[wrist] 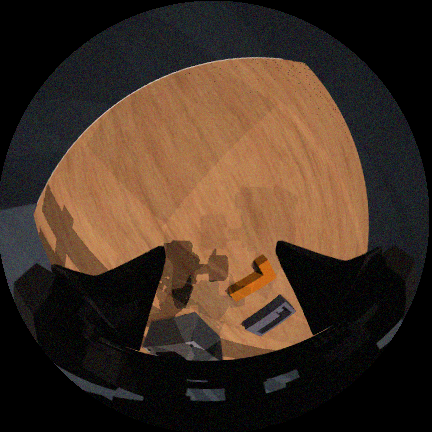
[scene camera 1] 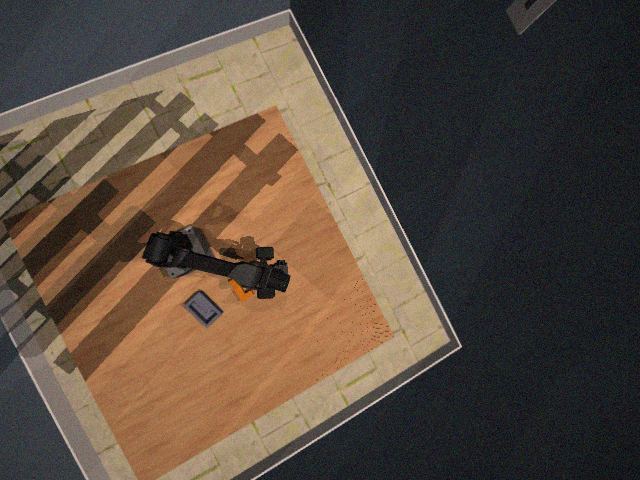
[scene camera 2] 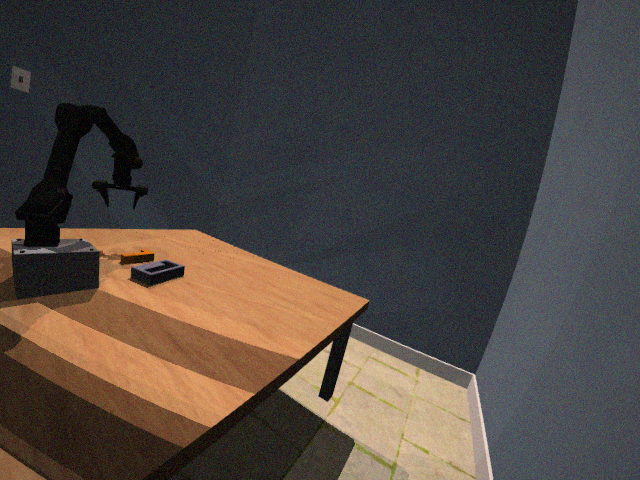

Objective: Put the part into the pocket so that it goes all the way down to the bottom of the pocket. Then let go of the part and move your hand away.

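Frame: origin at the arm's base, x ahead, y left, z up, level; centimetres.
Seen in the pictures: gripper, fingertip midpoint: (wrist: 221, 249) (scene camera 2: 121, 208); arm's base, link origin: (wrist: 170, 356) (scene camera 2: 41, 243).
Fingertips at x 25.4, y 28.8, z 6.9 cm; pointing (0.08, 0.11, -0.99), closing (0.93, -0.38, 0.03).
Offsets run from my fingertips to a thing's middle. Level surfaces: height alone.
An orange L-shaped part @(dx +2.0, dy -16.7, dz -15.8 cm) (scene camera 1: 241, 291) (scene camera 2: 136, 257) (wrist: 255, 284) lies on the table, outside the pocket; the arm covers some of it in scene camera 1. The pocket is the recess in a grey-violet rectangular block @(dx +3.4, dy -35.3, dz -15.5 cm) (scene camera 1: 189, 307) (scene camera 2: 148, 279) (wrist: 252, 328), which stands on the table a short distance from the part. No part shows in the recess. My gripper (scene camera 2: 122, 207) (wrist: 221, 249) is open and empty, high above the table, with both black fingers wide apart.
The arm's grey base box (scene camera 1: 201, 248) (scene camera 2: 55, 273) (wrist: 182, 332) stands on the wooden table @(dz -17.3 cm) (scene camera 1: 206, 382) (scene camera 2: 232, 294) (wrist: 200, 150) close to the part and the block. Dark shadows fall across the table top. A table corner juts out at the right in scene camera 2.
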